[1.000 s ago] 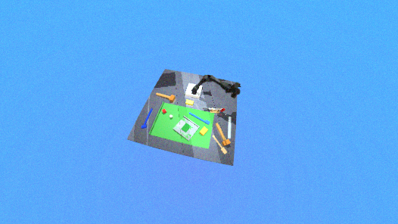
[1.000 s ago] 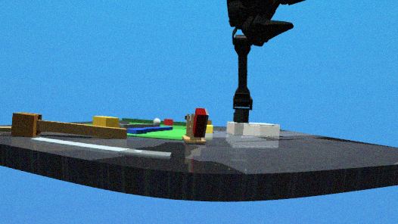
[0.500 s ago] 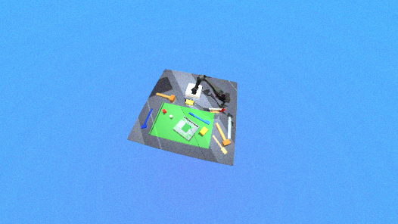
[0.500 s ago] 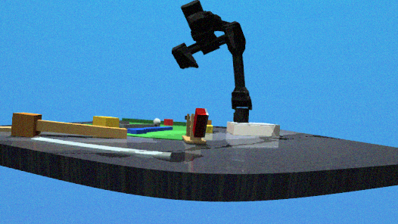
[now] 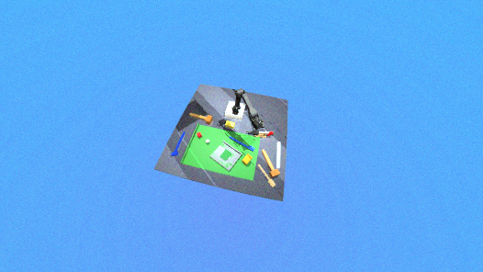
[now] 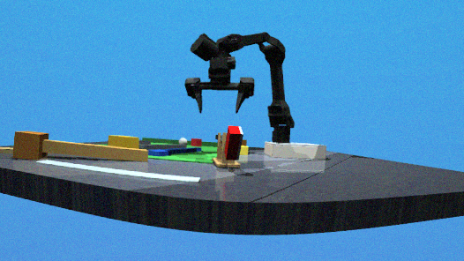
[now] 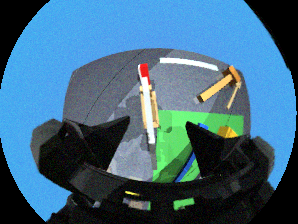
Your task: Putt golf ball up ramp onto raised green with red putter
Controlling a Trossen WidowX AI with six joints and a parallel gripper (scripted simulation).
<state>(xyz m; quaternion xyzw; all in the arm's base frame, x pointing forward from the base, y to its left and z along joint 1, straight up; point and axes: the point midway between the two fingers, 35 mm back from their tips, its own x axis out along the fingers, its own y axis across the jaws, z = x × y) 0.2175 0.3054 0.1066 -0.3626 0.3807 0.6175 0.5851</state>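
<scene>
My gripper tip is 3 cm past the red putter, 1 cm to the right of it and 7 cm above it. Round my gripper tip: white bar 14 cm ahead, 27 cm to the left, 12 cm below; then wooden rack 3 cm behind, 3 cm to the left, 9 cm below; then yellow block 30 cm ahead, 5 cm to the right, 10 cm below.
</scene>
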